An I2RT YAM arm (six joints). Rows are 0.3 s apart.
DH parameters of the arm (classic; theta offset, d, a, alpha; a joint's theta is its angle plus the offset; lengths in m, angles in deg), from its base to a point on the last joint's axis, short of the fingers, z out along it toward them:
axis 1: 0 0.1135 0.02 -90
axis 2: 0 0 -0.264 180
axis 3: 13.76 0 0.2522 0
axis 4: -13.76 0 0.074 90
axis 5: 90 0 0 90
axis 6: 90 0.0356 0 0
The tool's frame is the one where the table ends.
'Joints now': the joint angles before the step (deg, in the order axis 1, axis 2, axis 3, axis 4, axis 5, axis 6). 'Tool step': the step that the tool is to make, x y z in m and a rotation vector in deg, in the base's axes. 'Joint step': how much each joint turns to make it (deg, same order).
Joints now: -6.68 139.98 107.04 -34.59 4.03 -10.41
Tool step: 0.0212 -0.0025 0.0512 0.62 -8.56 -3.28
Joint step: 0.00 -1.02 8.52 -1.37 0.02 3.66
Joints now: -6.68 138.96 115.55 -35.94 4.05 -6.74
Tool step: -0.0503 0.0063 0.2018 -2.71 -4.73 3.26
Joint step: 0.05 -9.00 30.35 -34.06 0.03 -3.87
